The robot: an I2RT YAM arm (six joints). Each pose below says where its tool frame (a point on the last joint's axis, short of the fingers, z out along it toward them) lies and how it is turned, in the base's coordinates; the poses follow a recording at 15 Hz.
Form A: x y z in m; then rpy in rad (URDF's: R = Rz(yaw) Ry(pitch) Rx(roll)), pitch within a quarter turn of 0, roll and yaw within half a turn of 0.
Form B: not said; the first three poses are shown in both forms.
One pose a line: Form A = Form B
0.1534, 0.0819, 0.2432, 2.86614, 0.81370, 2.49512 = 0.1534, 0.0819, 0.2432, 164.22, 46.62, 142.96
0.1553, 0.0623, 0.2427, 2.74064, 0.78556, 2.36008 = 0.1553, 0.0623, 0.2427, 157.03, 45.01, 135.22
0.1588, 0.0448, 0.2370, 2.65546, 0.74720, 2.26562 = 0.1588, 0.0448, 0.2370, 152.15, 42.81, 129.81
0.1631, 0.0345, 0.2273, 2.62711, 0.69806, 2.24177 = 0.1631, 0.0345, 0.2273, 150.52, 40.00, 128.44
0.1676, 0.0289, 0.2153, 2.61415, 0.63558, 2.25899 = 0.1676, 0.0289, 0.2153, 149.78, 36.42, 129.43
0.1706, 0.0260, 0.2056, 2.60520, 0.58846, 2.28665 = 0.1706, 0.0260, 0.2056, 149.27, 33.72, 131.02
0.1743, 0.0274, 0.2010, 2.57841, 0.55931, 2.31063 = 0.1743, 0.0274, 0.2010, 147.73, 32.05, 132.39
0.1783, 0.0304, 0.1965, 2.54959, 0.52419, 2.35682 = 0.1783, 0.0304, 0.1965, 146.08, 30.03, 135.04
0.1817, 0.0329, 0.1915, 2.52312, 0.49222, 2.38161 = 0.1817, 0.0329, 0.1915, 144.56, 28.20, 136.46
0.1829, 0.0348, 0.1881, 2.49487, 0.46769, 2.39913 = 0.1829, 0.0348, 0.1881, 142.95, 26.80, 137.46
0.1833, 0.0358, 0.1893, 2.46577, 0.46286, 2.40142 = 0.1833, 0.0358, 0.1893, 141.28, 26.52, 137.59
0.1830, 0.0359, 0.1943, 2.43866, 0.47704, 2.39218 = 0.1830, 0.0359, 0.1943, 139.72, 27.33, 137.06
